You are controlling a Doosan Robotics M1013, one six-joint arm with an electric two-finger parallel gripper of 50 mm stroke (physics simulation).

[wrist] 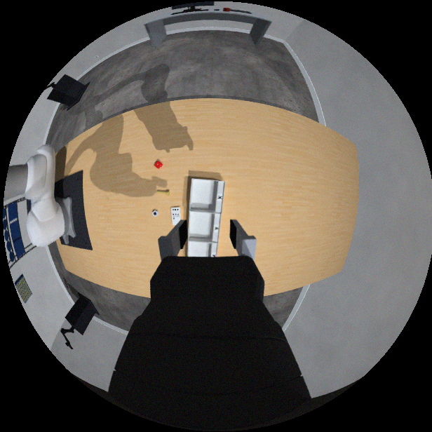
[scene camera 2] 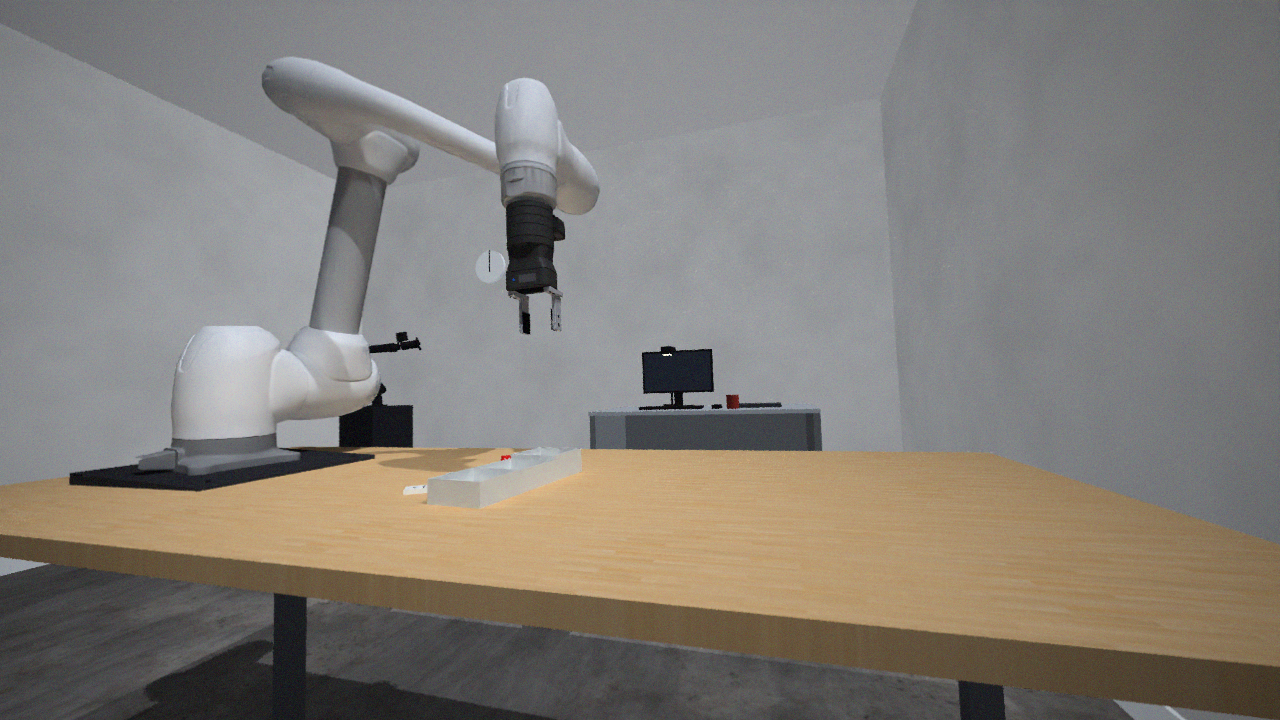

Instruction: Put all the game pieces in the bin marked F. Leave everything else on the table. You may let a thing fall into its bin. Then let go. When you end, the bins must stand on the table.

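Seen in the pictures: gripper, between the fingertips: (scene camera 2: 540,332); arm's base, origin of its link: (scene camera 2: 225,463).
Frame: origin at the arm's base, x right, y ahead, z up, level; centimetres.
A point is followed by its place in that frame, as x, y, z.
My gripper (scene camera 2: 540,331) @(-9.1, 68.0, 22.2) (wrist: 208,228) is open and empty, high above the white three-bin row (scene camera 2: 454,493) @(10.0, 67.7, 0.1) (wrist: 218,209). In the wrist view the bins look empty where visible; the nearest is partly hidden by the gripper body. Their labels are too small to read surely, and the nearest is cut off. Left of the bins lie a red cube (scene camera 2: 505,457) @(-18.0, 53.6, -0.1) (wrist: 158,164), a thin yellowish piece (wrist: 163,192), a small white piece with a dark centre (wrist: 155,213), and a white tile with dark dots (wrist: 175,215) close beside the bins. A white flat piece (scene camera 2: 414,489) @(5.9, 56.6, -0.9) also shows in the scene view.
The bins stand on the wooden table (scene camera 2: 760,537) @(11.4, 104.8, -1.5) (wrist: 290,190). The robot's black base plate (scene camera 2: 134,480) @(14.8, 4.7, -0.3) (wrist: 76,200) is at the table's left. A grey desk (scene camera 2: 707,429) with a monitor (scene camera 2: 677,371) stands beyond the table.
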